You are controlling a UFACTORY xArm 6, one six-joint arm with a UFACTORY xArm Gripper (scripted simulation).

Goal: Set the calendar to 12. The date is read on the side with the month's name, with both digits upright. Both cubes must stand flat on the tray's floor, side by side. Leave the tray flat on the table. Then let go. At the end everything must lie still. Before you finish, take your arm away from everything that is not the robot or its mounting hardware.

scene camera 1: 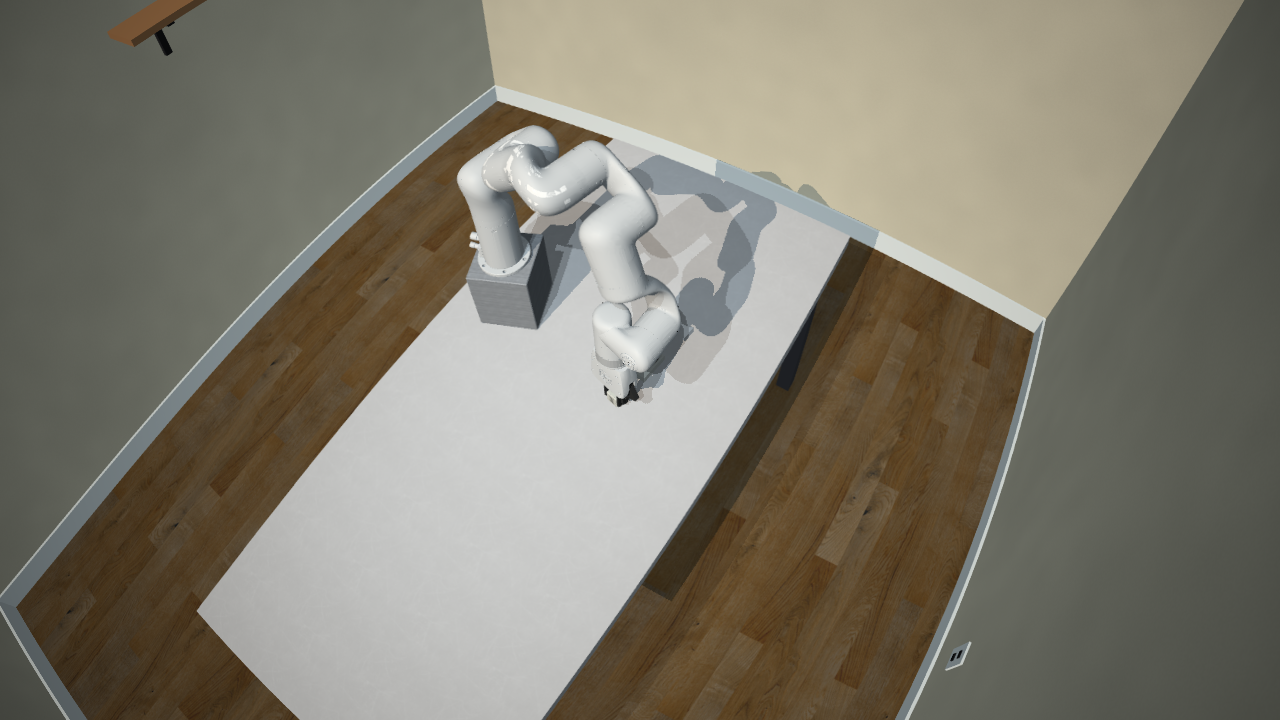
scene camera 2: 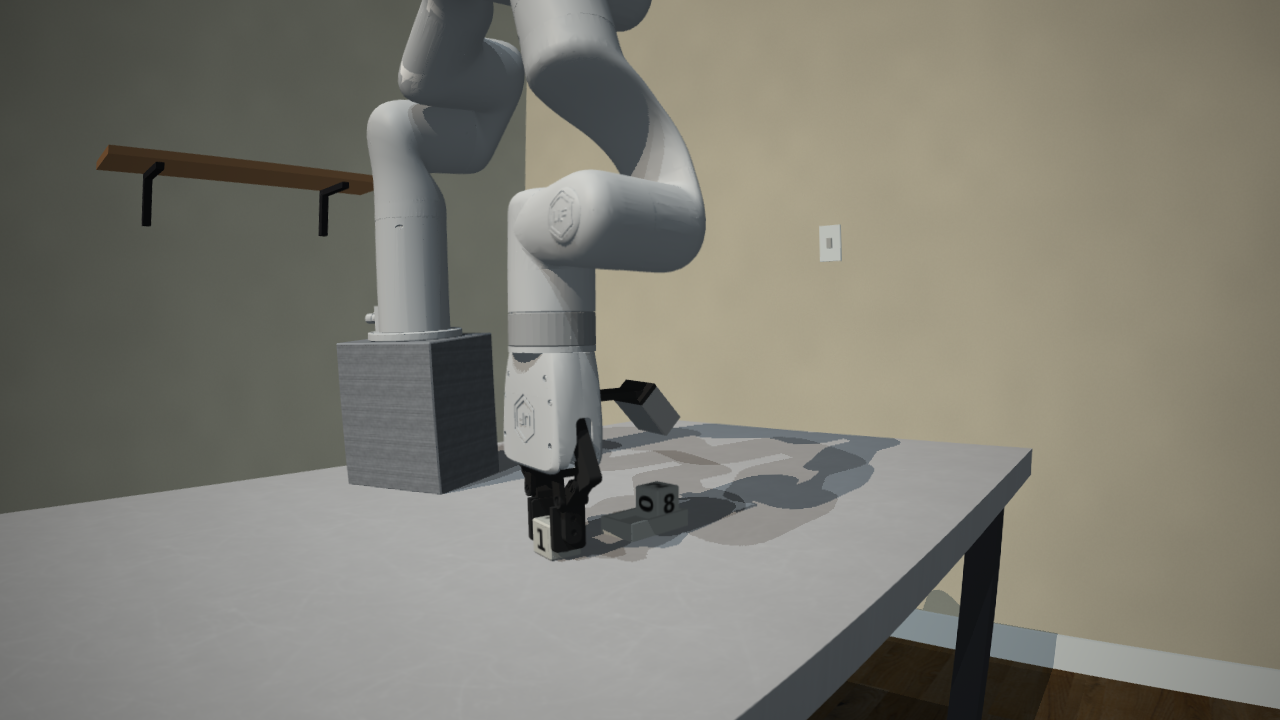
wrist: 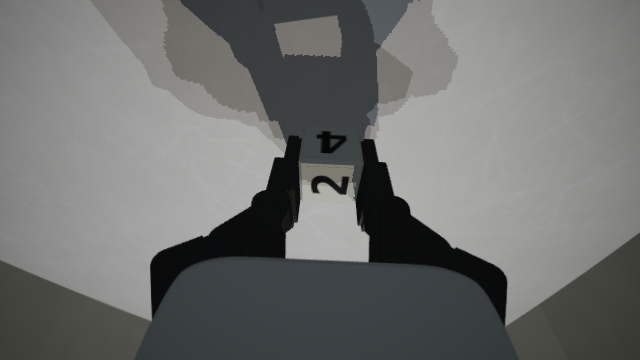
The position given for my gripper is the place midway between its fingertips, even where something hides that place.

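Observation:
Scene camera 2 gives me my gripper [scene camera 2: 557,543] together with a calendar tray [scene camera 2: 629,529], and there is a digit cube [scene camera 2: 541,525] as well as another digit cube [scene camera 2: 653,499]. In scene camera 1 I find my gripper again [scene camera 1: 616,396]. The wrist view, too, shows the gripper [wrist: 329,156].

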